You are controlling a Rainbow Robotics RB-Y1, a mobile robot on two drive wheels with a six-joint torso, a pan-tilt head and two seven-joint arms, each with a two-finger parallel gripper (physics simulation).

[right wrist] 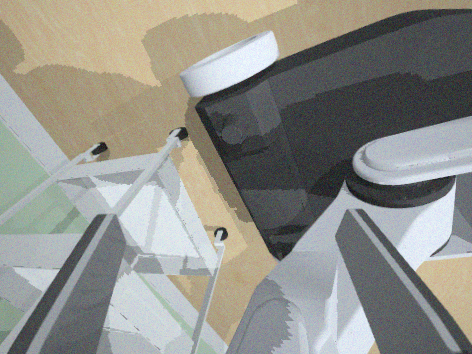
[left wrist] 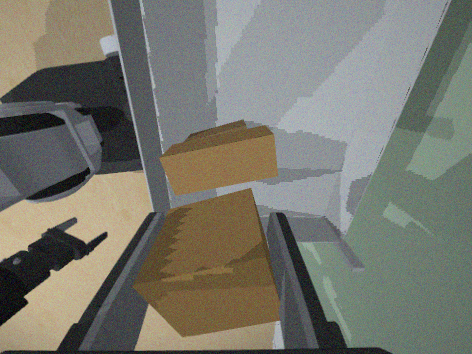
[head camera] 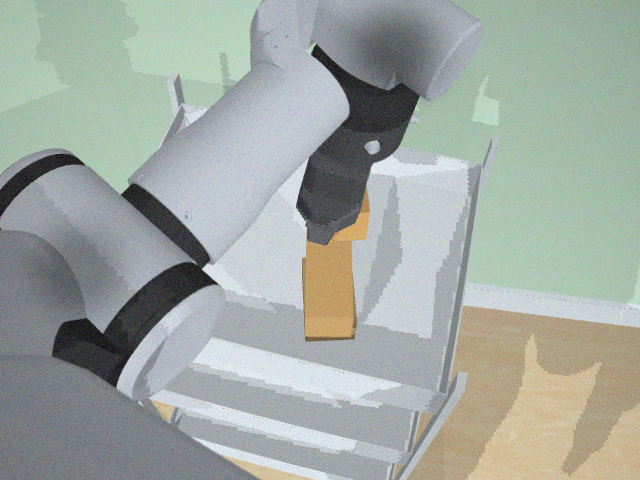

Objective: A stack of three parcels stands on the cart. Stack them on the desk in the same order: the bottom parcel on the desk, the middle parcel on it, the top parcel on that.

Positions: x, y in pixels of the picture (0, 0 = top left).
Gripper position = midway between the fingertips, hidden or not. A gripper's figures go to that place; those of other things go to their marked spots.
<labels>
My left gripper [left wrist: 217, 222]: 0.11 m from the lens. My right gripper [left wrist: 91, 226]: 0.71 m from the lens. A brown cardboard parcel [left wrist: 209, 270] is 0.08 m from the lens.
</labels>
